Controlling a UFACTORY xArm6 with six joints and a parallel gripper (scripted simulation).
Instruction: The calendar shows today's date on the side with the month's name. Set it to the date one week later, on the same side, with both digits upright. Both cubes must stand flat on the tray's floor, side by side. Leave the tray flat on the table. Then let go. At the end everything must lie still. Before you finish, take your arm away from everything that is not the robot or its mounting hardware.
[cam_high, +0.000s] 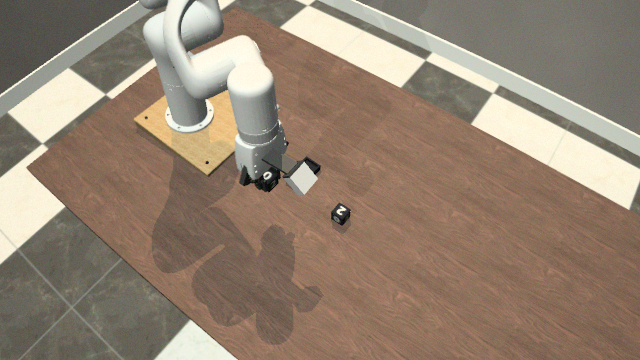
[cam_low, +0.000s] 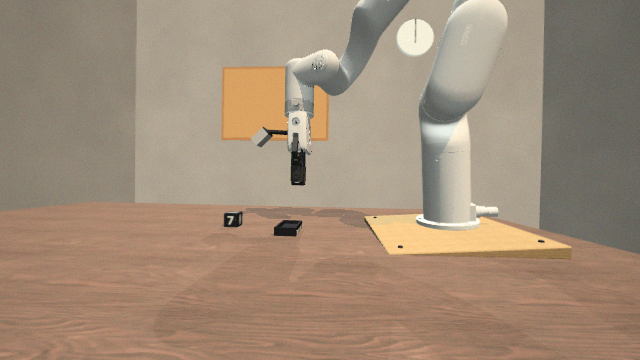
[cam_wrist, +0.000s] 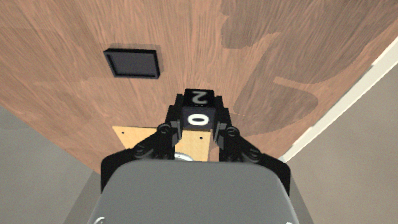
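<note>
Right now my hand is 120 mm above the black tray, 110 mm to the right of it and 20 mm past it. Round my hand: black cube: 10 mm below.
</note>
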